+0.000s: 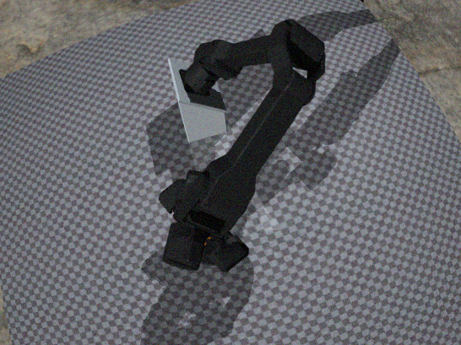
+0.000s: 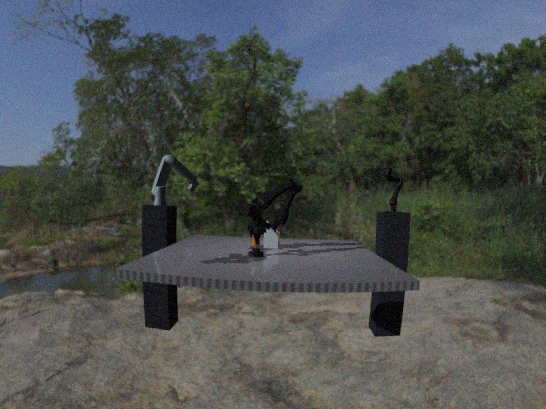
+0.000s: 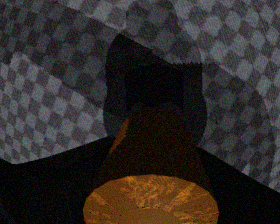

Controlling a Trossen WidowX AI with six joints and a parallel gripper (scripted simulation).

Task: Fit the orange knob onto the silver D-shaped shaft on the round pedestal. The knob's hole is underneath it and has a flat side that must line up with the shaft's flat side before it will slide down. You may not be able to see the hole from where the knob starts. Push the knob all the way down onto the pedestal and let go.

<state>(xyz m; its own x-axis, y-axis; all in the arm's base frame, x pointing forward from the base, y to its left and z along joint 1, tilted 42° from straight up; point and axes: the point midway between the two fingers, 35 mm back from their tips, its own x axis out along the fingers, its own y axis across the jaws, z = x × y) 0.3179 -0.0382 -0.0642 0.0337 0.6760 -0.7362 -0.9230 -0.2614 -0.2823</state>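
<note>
My gripper tip is now 30 mm below the orange knob. From my gripper tip the other things lie so: round dark pedestal: 40 mm below.
</note>
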